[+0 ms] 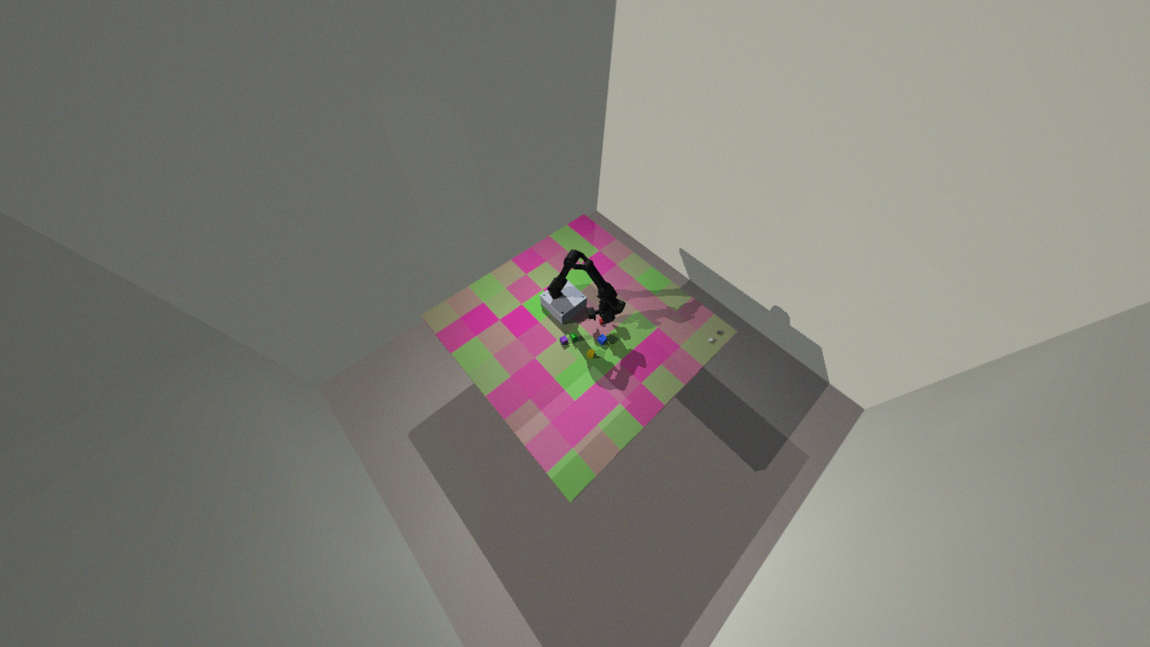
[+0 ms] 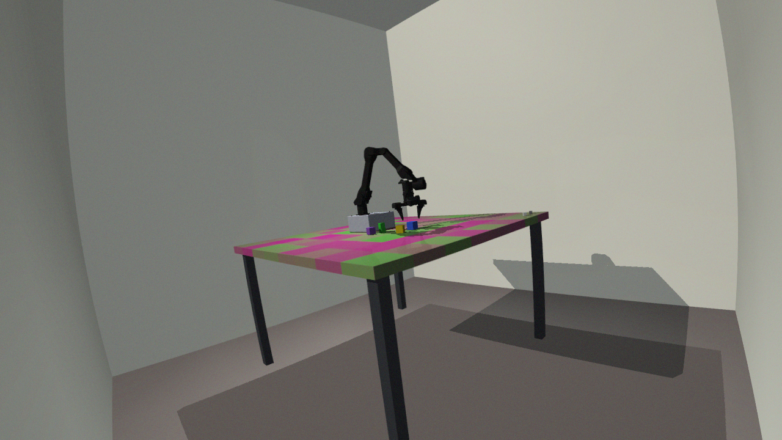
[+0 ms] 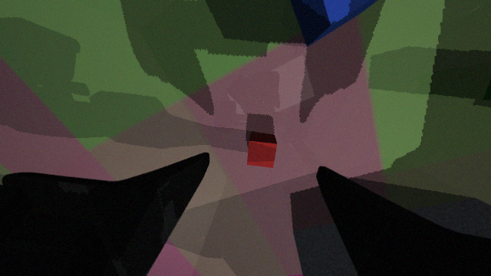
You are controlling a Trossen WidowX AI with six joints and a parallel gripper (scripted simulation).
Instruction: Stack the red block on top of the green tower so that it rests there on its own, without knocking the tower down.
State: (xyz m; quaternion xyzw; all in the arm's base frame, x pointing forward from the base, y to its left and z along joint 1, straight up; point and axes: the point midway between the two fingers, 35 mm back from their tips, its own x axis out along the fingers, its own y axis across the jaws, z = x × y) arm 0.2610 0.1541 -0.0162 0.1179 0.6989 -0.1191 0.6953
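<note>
Right now my gripper tip is 30 mm above the red block. Also, from my gripper tip: purple block (10 mm behind, 250 mm to the right, 20 mm below); yellow block (140 mm ahead, 170 mm to the right, 20 mm below); blue block (100 mm ahead, 70 mm to the right, 20 mm below).
</note>
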